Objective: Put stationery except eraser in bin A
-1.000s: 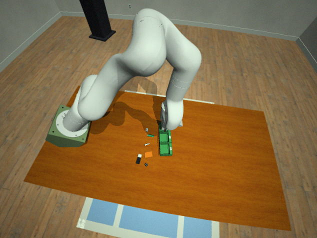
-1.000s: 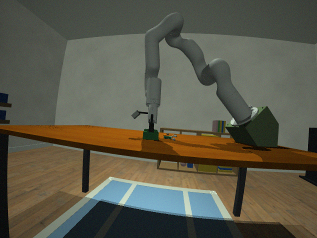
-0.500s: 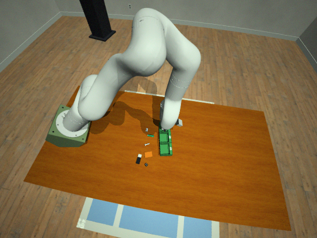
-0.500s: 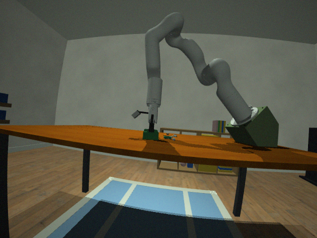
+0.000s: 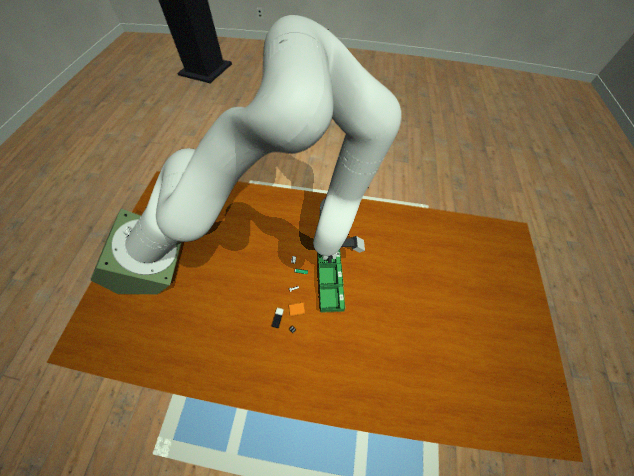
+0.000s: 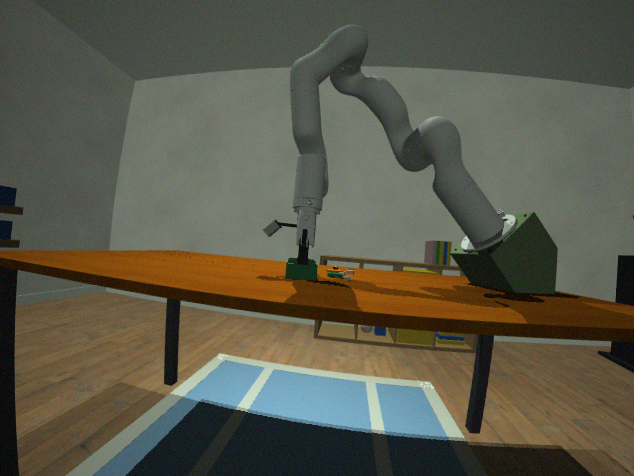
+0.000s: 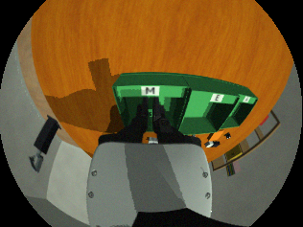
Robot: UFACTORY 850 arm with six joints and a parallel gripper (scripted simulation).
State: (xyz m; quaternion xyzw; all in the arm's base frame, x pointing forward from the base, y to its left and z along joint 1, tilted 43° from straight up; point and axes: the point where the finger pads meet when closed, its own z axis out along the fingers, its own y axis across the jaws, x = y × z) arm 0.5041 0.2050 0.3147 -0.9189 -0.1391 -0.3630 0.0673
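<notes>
Now: the orange pad 23 cm to the right of my hand, 3 cm below it and 3 cm behind it. The rest, counted from my hand: green bin: 8 cm to the right, 4 cm ahead, 1 cm below; then green cylinder: 9 cm to the right, 7 cm behind, 3 cm below; then grey-white thing: 12 cm behind, 7 cm to the right, 3 cm below.
</notes>
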